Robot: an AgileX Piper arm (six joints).
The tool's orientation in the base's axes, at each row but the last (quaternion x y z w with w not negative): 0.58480, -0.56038, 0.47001, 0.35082; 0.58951, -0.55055, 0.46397, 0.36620; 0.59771, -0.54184, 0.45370, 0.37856; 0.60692, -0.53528, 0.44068, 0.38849; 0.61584, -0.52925, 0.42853, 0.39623; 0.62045, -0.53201, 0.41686, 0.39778
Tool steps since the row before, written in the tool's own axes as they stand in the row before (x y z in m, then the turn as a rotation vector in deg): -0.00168, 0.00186, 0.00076, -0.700, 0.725, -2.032; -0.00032, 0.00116, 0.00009, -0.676, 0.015, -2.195; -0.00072, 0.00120, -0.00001, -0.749, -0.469, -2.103; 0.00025, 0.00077, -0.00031, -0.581, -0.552, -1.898; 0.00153, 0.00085, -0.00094, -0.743, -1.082, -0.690; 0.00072, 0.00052, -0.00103, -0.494, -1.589, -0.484
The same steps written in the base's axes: -0.00160, -0.00040, -0.00204, -0.983, 2.041, -0.110; -0.00112, -0.00013, -0.00042, -0.306, 2.276, 0.018; -0.00119, 0.00008, -0.00073, 0.186, 2.273, -0.061; -0.00079, 0.00012, 0.00033, 0.299, 2.038, 0.036; -0.00083, 0.00030, 0.00178, 0.944, 1.018, -0.521; -0.00055, 0.00067, 0.00105, 1.488, 0.803, -0.382
